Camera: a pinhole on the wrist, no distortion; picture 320 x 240 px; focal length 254.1 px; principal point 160.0 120.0 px. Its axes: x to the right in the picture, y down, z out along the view. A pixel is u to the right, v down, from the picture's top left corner.
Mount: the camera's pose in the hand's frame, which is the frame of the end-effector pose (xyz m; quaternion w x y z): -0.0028 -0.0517 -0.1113 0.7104 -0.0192 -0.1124 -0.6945
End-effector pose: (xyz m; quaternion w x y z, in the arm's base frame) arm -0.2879 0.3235 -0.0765 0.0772 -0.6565 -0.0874 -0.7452
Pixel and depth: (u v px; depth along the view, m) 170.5 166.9 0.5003
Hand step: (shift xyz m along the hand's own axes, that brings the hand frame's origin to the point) 0.0224 0.0229 0.3917
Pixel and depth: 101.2 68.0 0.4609
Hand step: -0.1587 0.1343 0.3056
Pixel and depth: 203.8 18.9 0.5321
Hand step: -0.2825 -0.0515 0.3968
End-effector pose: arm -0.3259 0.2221 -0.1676 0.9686 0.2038 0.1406 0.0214
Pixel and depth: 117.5 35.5 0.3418
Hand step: -0.1615 0.0632 0.1963
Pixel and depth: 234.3 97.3 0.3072
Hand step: -0.0700 -0.0846 0.2011
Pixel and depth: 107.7 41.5 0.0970
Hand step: -0.0456 -0.0153 -0.0244
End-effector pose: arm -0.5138 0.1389 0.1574 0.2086 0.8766 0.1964 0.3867
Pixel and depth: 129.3 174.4 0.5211
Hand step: 0.0378 0.1096 0.3989
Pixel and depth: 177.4 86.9 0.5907
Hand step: -0.1572 0.0142 0.4617
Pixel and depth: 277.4 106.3 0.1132
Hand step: -0.0234 -0.0825 0.0079
